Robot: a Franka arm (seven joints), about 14 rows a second.
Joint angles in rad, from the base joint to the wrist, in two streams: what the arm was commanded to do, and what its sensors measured. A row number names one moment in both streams.
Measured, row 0: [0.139 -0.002 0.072 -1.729 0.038 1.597 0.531]
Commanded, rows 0 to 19: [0.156 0.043 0.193 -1.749 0.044 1.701 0.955]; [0.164 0.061 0.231 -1.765 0.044 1.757 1.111]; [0.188 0.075 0.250 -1.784 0.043 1.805 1.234]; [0.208 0.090 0.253 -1.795 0.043 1.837 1.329]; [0.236 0.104 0.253 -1.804 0.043 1.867 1.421]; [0.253 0.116 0.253 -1.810 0.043 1.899 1.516]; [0.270 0.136 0.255 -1.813 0.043 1.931 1.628]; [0.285 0.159 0.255 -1.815 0.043 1.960 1.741]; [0.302 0.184 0.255 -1.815 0.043 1.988 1.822]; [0.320 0.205 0.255 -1.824 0.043 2.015 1.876]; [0.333 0.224 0.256 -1.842 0.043 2.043 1.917]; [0.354 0.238 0.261 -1.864 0.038 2.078 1.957]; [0.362 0.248 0.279 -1.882 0.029 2.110 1.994]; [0.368 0.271 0.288 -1.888 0.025 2.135 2.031]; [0.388 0.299 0.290 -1.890 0.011 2.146 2.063]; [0.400 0.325 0.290 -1.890 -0.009 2.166 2.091]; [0.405 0.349 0.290 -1.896 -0.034 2.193 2.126]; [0.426 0.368 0.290 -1.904 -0.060 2.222 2.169]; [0.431 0.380 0.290 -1.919 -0.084 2.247 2.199]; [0.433 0.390 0.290 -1.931 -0.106 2.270 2.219]
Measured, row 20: [0.424 0.379 0.289 -1.904 -0.056 2.223 2.148]
